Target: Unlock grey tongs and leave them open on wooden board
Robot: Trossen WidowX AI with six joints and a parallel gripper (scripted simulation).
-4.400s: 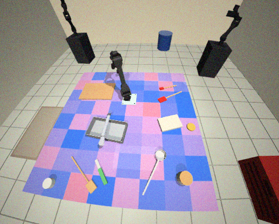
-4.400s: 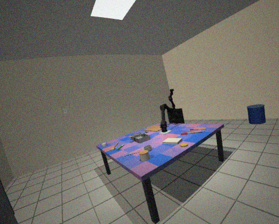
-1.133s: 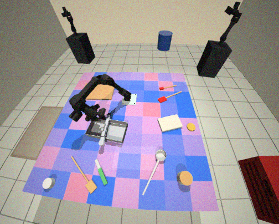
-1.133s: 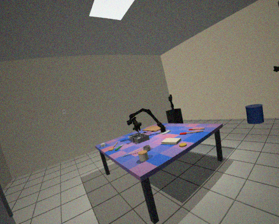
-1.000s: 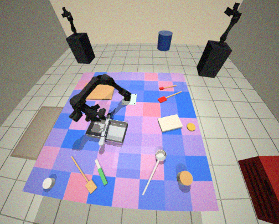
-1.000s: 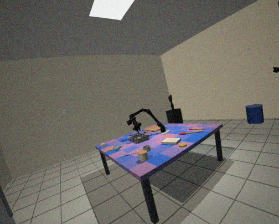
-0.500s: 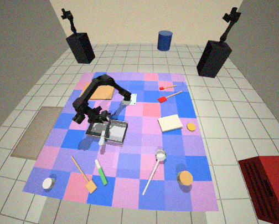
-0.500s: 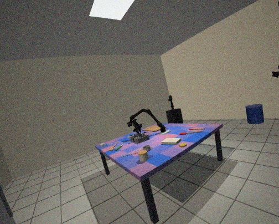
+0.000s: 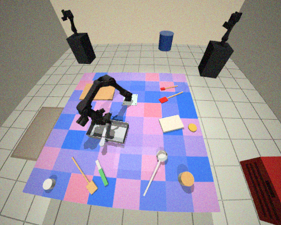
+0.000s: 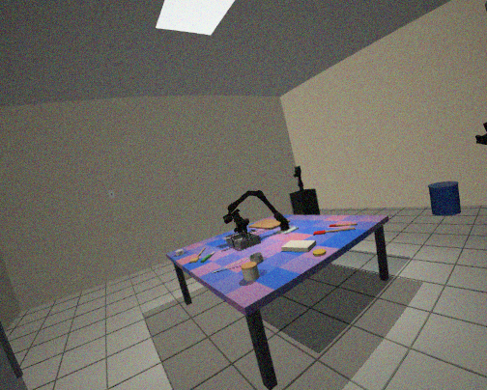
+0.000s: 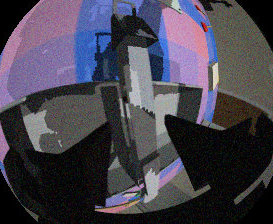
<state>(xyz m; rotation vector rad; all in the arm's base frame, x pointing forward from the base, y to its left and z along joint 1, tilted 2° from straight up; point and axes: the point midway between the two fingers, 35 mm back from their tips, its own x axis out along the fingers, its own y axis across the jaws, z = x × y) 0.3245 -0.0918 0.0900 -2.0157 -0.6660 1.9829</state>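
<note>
My gripper tip is now 40 mm short of the roasting tin, 30 mm above it and 10 mm to the right of it. The rest, counted from my gripper tip: cream block (500 mm to the left, 120 mm behind, 40 mm below); green-and-white tool (340 mm ahead, 50 mm to the left, 50 mm below); wooden board (380 mm behind, 280 mm to the right, 50 mm below).
</note>
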